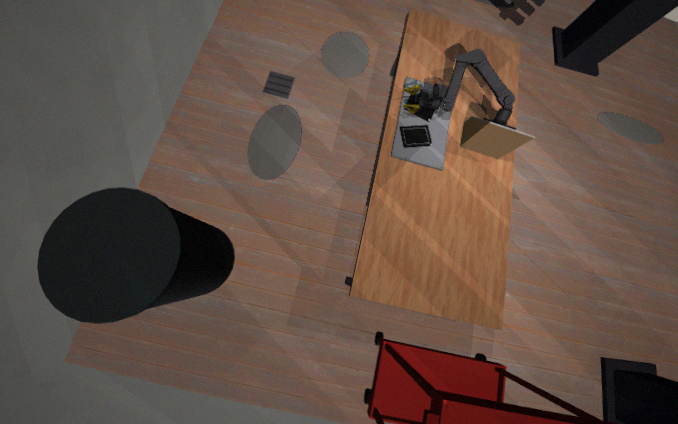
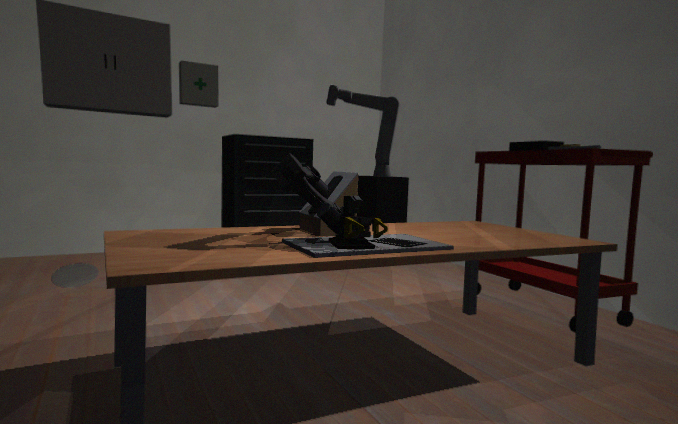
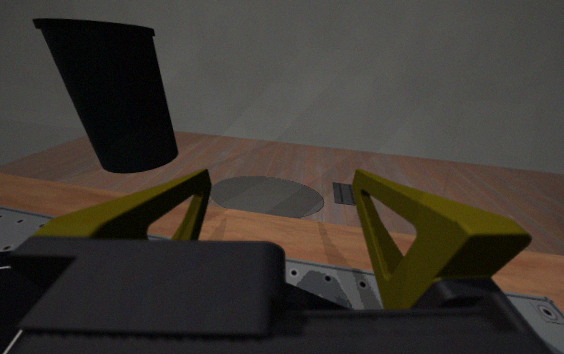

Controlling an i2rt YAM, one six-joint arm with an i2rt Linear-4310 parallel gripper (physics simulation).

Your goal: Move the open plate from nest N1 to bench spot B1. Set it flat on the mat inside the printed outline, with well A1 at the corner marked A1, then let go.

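Seen in the pictures: gripper, fingertip midpoint: (image 1: 403,97) (image 2: 375,229) (image 3: 281,177); arm's base, link origin: (image 1: 498,124) (image 2: 326,195).
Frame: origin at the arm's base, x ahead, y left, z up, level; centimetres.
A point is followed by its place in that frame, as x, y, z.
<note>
My gripper (image 1: 410,99) @[50.2, -9.4, -7.3] (image 2: 369,227) @[50.2, -9.4, -7.3] (image 3: 281,177) @[50.2, -9.4, -7.3] is open, its two yellow fingers wide apart with no object between them. It is low over the grey board (image 1: 436,159) @[26.0, 19.5, -14.2] (image 2: 440,246) @[51.2, 17.1, -14.2], lying roughly level and pointing toward the bench edge. A black block (image 1: 424,116) @[35.5, -4.7, -13.0] (image 2: 351,244) @[44.3, -14.6, -12.9] sits on the board under the gripper and is partly hidden by it. A flat black rectangle (image 1: 416,136) @[38.7, 8.3, -14.0] (image 2: 400,242) @[40.5, 8.3, -14.0] with a pale inner border lies on the board beside it. I cannot tell the plate from its nest or the printed outline, nor read the A1 mark.
A tilted tan panel or box (image 1: 495,141) @[0.2, 9.1, -1.8] stands on the wooden bench (image 1: 440,240) @[20.0, 63.7, -15.5] (image 2: 175,264) @[42.5, -68.5, -15.5] beside the arm's base. A black bin (image 1: 110,255) (image 3: 112,95) stands on the floor beyond the bench edge. A red cart (image 1: 450,365) (image 2: 560,158) stands off the bench's far end.
</note>
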